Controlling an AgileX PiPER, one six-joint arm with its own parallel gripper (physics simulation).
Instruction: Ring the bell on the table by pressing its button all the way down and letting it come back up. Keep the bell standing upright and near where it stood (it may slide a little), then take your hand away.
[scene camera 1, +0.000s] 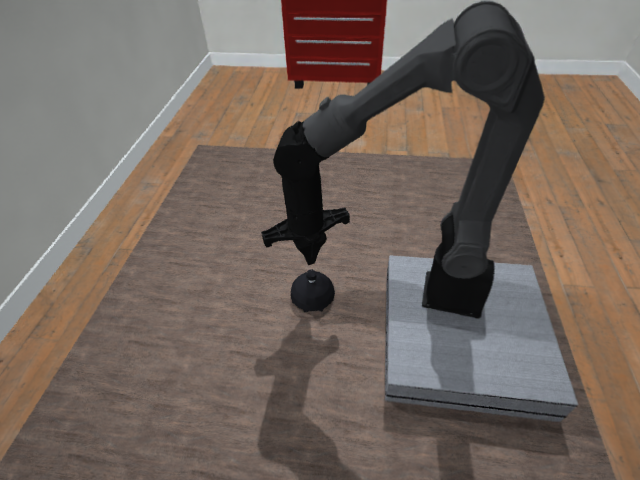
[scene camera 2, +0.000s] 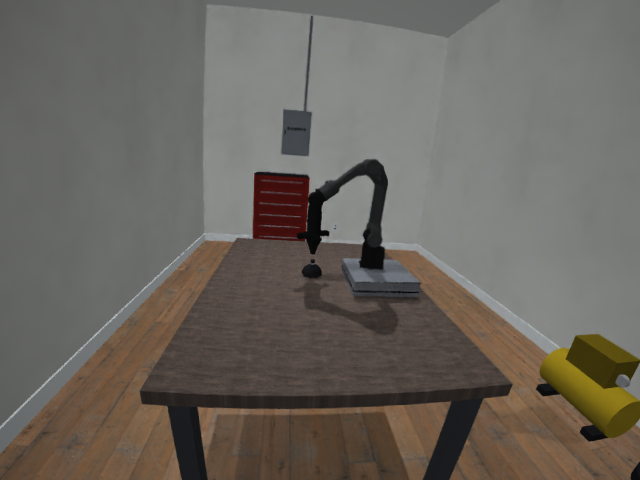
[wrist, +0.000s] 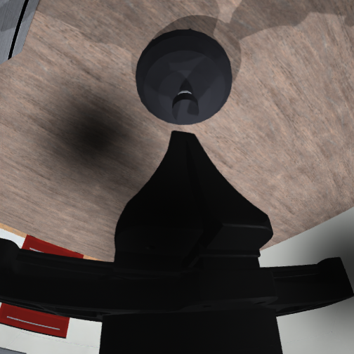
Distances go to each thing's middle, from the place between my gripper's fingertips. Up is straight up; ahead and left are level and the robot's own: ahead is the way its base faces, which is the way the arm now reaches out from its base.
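Measured from the dome-shaped bell (scene camera 1: 315, 295), my hand is 1 cm to the right of it and 6 cm above it.
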